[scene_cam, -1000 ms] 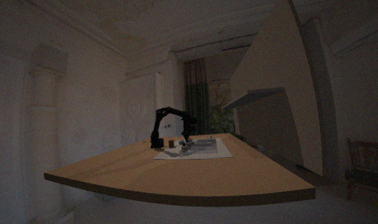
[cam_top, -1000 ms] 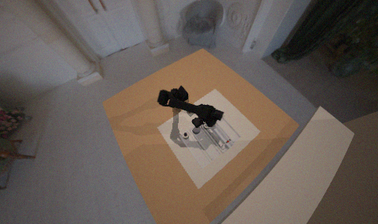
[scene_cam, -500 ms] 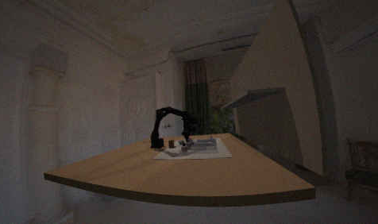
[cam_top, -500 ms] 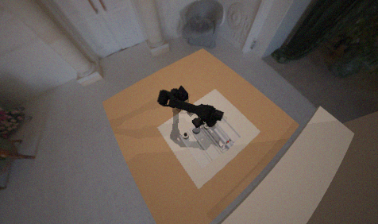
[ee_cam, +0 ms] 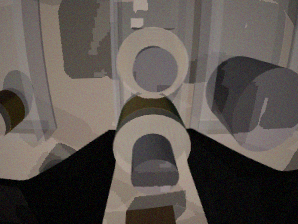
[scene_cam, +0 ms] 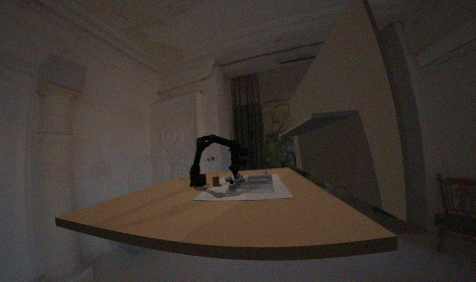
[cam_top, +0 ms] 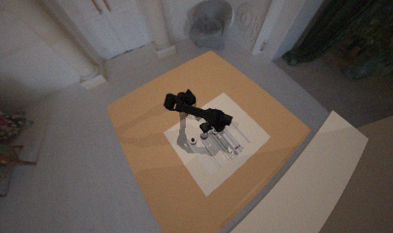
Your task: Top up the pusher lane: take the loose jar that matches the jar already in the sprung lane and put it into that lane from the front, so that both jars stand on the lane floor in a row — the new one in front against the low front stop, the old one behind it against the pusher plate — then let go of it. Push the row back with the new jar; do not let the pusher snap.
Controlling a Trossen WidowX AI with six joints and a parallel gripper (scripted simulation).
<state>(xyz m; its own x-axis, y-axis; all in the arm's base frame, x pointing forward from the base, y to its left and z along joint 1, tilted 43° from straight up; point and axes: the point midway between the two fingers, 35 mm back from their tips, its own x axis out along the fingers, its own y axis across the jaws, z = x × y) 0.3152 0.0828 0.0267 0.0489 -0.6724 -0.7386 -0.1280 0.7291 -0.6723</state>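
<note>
Now: gripper tip 160 mm past the brownish block, 30 mm to the left of it and 20 mm above it. Round my gripper tip: pusher plate: 140 mm ahead, 50 mm to the left, 10 mm below; red-marked item: 220 mm ahead, 60 mm to the left, 20 mm above; grey lane fixture: 140 mm ahead, 40 mm to the left, 40 mm below.
</note>
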